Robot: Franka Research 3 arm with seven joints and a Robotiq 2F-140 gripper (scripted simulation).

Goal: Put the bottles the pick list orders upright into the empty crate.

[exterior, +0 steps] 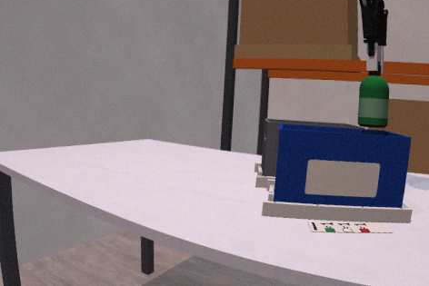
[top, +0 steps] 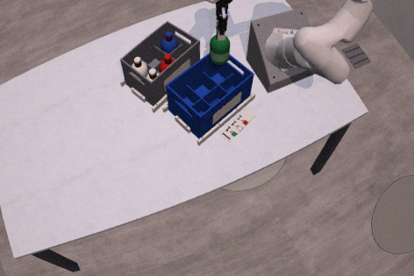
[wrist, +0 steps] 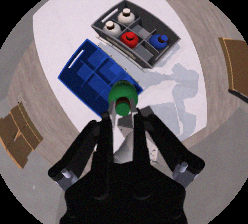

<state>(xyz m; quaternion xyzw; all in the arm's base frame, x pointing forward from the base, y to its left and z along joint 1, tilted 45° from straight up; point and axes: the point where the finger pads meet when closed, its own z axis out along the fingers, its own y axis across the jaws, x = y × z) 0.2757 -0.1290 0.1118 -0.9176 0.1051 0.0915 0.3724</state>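
Now: the green bottle 80 mm below my hand. Also, from my hand: grey crate (260 mm below, 200 mm ahead, 130 mm to the right); then blue crate (260 mm below, 70 mm to the left, 60 mm ahead); then red bottle (260 mm below, 180 mm ahead, 100 mm to the right).
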